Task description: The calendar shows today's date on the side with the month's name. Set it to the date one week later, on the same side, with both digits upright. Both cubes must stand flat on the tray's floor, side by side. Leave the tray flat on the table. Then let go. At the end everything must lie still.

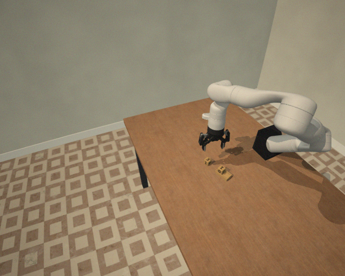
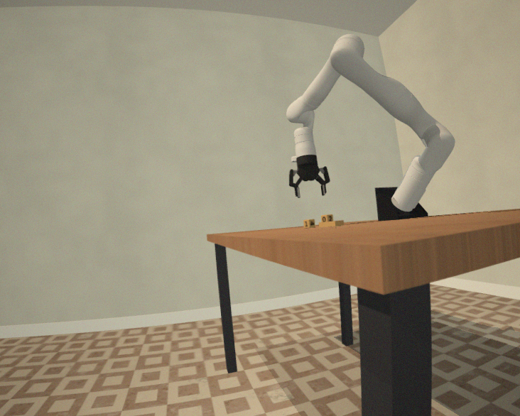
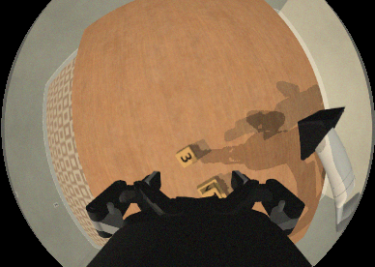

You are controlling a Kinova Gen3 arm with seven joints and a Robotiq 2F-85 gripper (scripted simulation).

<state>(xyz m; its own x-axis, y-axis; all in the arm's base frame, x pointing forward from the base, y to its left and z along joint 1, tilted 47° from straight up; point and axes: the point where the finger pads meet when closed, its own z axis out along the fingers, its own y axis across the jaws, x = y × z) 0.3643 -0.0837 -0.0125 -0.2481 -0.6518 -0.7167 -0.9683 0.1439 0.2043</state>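
Right now my hand is 110 mm above the tray, 90 mm to the right of it and 20 mm past it.
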